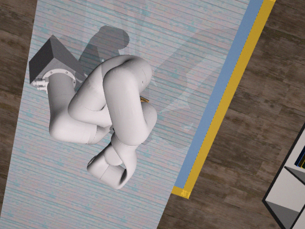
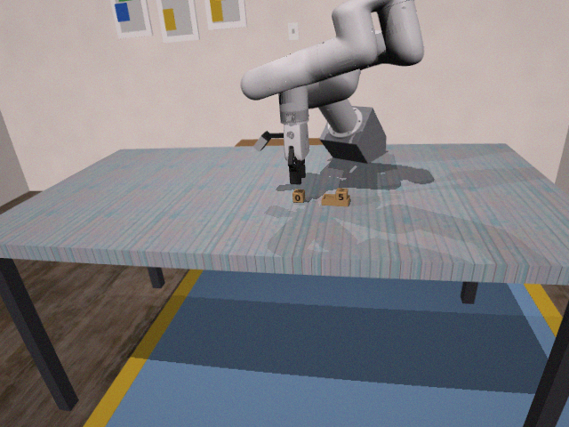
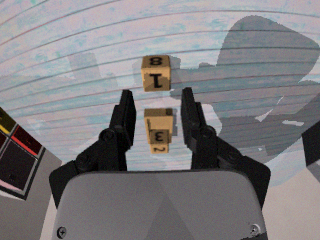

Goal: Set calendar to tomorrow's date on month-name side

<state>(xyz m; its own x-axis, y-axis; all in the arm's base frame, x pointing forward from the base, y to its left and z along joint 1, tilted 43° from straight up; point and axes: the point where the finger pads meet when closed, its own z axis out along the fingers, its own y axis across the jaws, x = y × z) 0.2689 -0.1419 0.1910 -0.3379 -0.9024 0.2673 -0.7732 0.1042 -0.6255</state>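
Right now the wooden digit cube is 70 mm below my hand. Round my hand: wooden calendar tray: 100 mm to the left, 70 mm below, 40 mm ahead.
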